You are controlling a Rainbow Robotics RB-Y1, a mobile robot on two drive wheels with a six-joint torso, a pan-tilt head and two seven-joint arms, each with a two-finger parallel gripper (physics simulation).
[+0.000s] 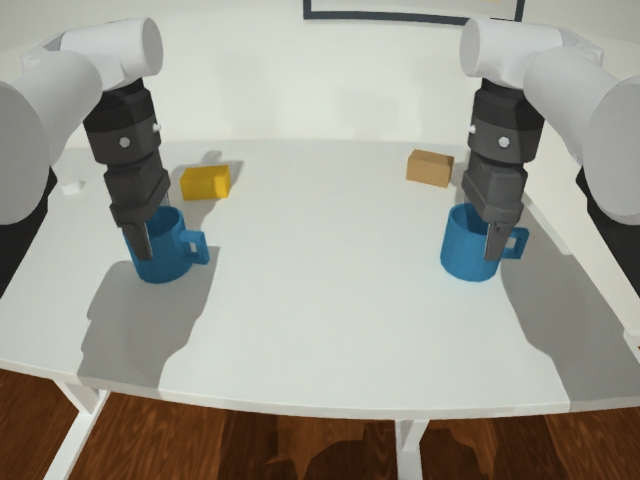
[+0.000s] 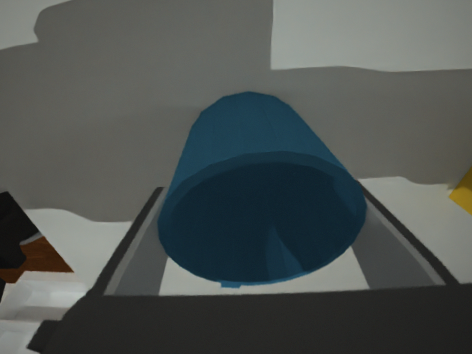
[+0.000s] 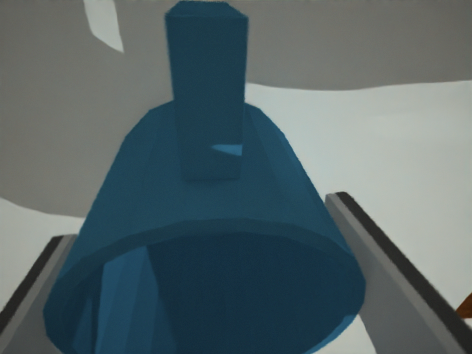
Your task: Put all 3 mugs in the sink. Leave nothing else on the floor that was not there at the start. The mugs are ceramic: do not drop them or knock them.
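Places are measured from the robot's base along level axes (x ahead, y left, z up), in metres.
Where they show: left gripper, fingertip midpoint: point(image 1: 155, 237) point(image 2: 255, 196); right gripper, fingertip midpoint: point(image 1: 479, 237) point(image 3: 208, 229).
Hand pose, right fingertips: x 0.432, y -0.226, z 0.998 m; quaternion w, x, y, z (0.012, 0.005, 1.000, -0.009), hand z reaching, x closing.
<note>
Things, the pixels of their centre, and the offset from my right fingertips. Level surfaces: height alone.
- white table, surface height: 0.047 m down
- second blue mug, body centre: point(image 3: 210, 197) point(image 1: 484, 242) 0.002 m back, 0.010 m right, 0.007 m down
- yellow block, body centre: point(image 1: 206, 182) 0.239 m ahead, 0.464 m left, 0.025 m down
- tan block, body centre: point(image 1: 430, 167) 0.293 m ahead, 0.004 m right, 0.022 m down
- small white object, body centre: point(image 1: 71, 185) 0.284 m ahead, 0.829 m left, 0.035 m down
- wooden floor, surface height: 0.997 m down
A blue mug point(image 1: 168, 253) point(image 2: 250, 130) is upright at the left of the white table point(image 1: 320, 320), its handle to the right. My left gripper point(image 1: 155, 227) point(image 2: 255, 196) points down and is shut on this mug, its fingers against opposite sides. A second blue mug point(image 1: 465, 255) point(image 3: 140, 190) is upright at the right, its handle also to the right. My right gripper point(image 1: 478, 229) point(image 3: 208, 229) is shut on it, one finger at each side. I cannot tell whether either mug's base touches the table. The third mug and the sink do not show.
A yellow block point(image 1: 205, 183) point(image 2: 464, 194) lies behind the left mug. A tan block point(image 1: 429, 167) lies behind and left of the right mug. A small white object point(image 1: 71, 186) is at the far left. A wall rises behind the table, and wooden floor point(image 1: 310, 444) shows below its front edge.
</note>
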